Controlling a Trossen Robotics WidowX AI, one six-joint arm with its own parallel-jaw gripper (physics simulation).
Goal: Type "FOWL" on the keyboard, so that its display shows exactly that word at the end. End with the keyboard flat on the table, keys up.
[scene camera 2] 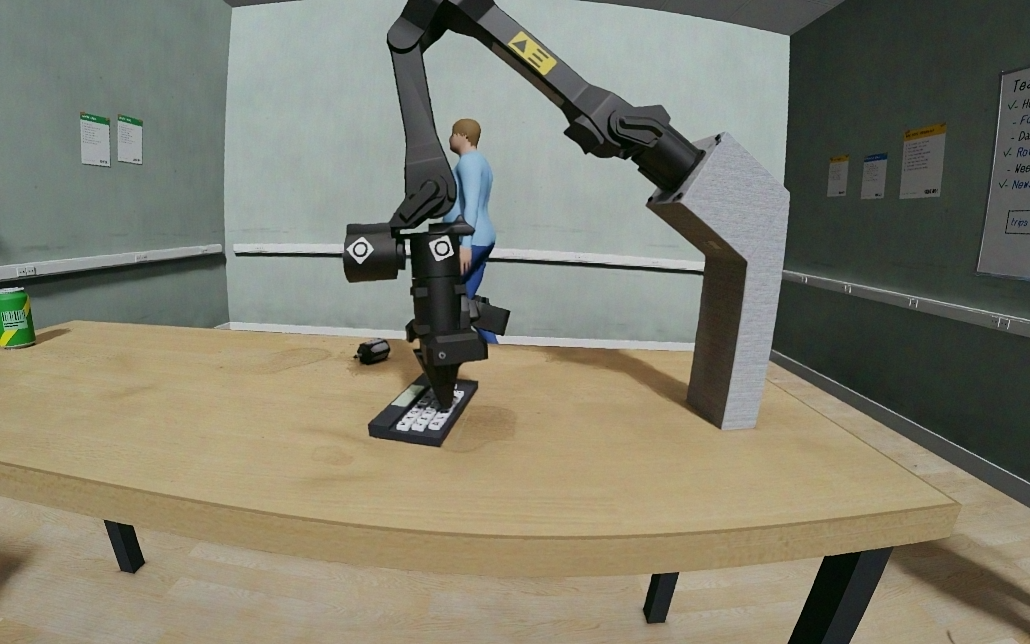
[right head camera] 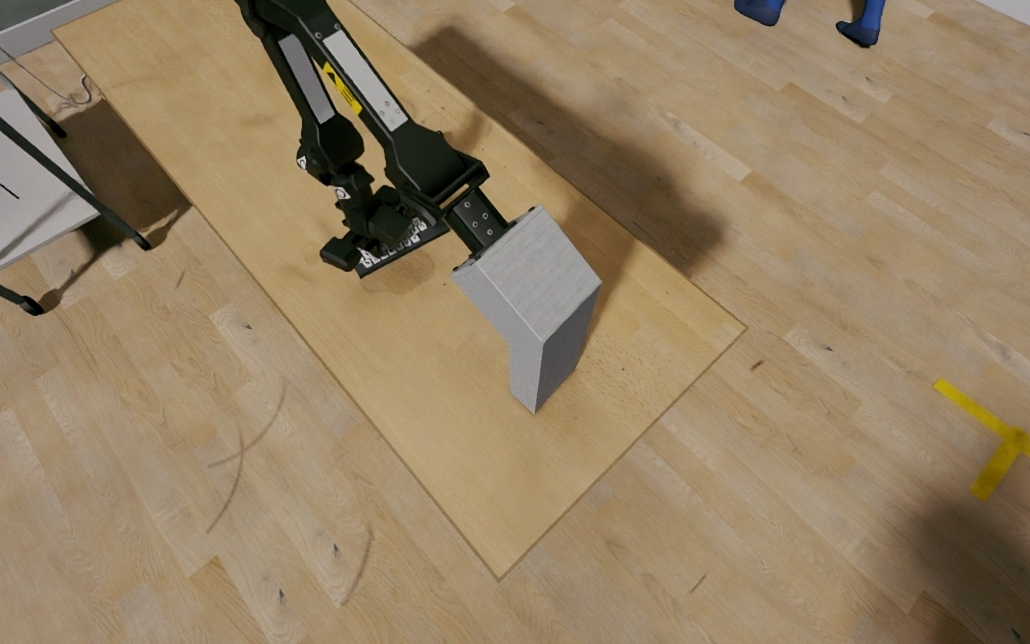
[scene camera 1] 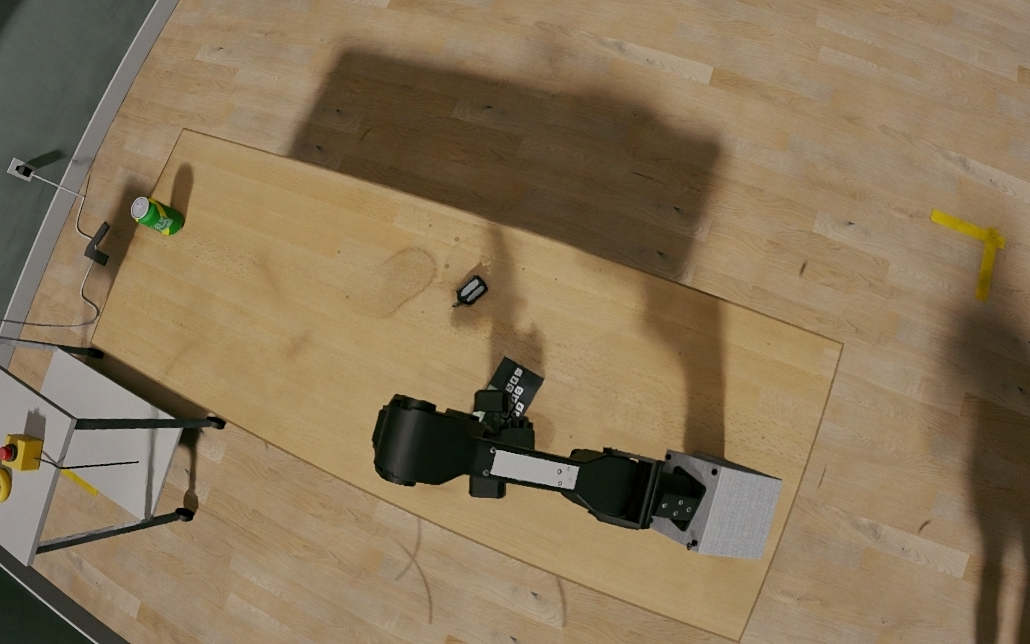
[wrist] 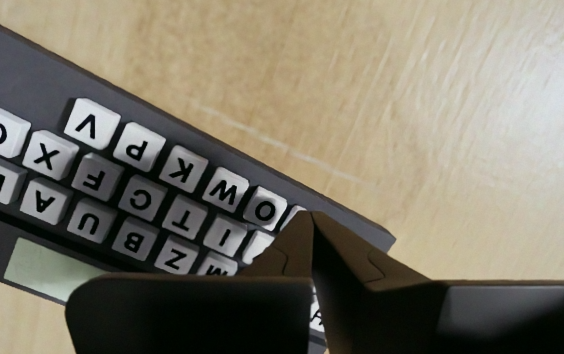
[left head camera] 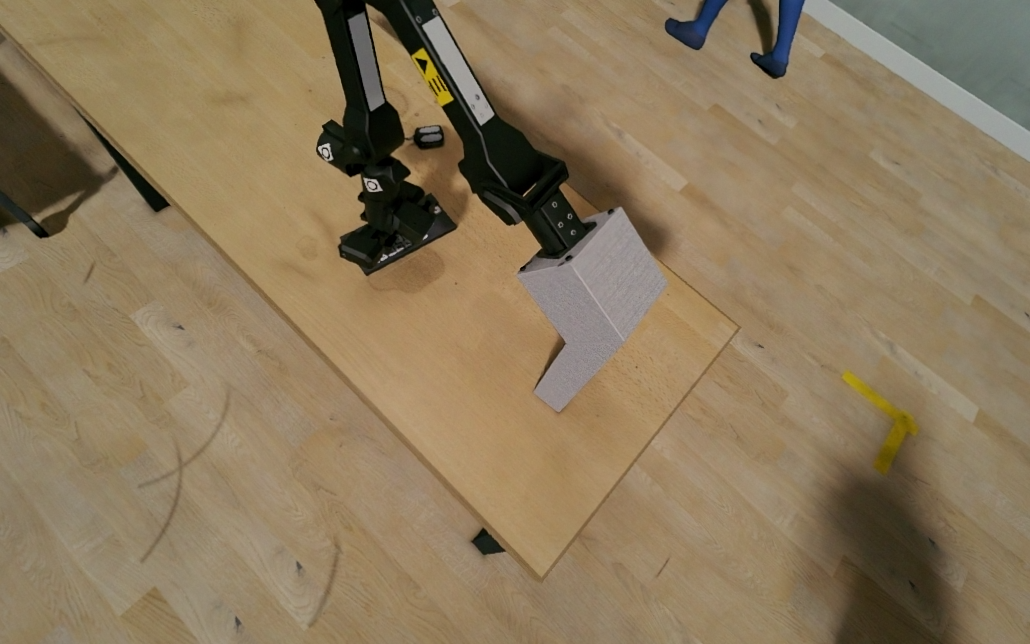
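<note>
The dark keyboard (scene camera 1: 507, 366) (scene camera 2: 384, 429) (wrist: 35, 62) lies flat on the table, white keys up. In the wrist view its edge row reads V, P, K, W (wrist: 226, 190), O (wrist: 265, 208), then a mostly covered key (wrist: 295, 214) whose letter is hidden. The F key (wrist: 97, 177) sits in the row beside it. The pale green display (wrist: 47, 270) is partly covered; its visible part shows no letters. My gripper (scene camera 2: 446, 406) (wrist: 308, 222) is shut and empty, pointing down, its tips at the covered key beside O. Whether they touch it, I cannot tell.
A small black and grey object (left head camera: 429, 136) (scene camera 1: 471, 290) (scene camera 2: 372, 350) lies behind the keyboard. The grey arm mount (left head camera: 600, 280) (scene camera 2: 751, 288) stands right of it. A green can (scene camera 1: 159, 216) (scene camera 2: 15, 318) stands at the far left. A person (scene camera 2: 474, 189) stands beyond the table.
</note>
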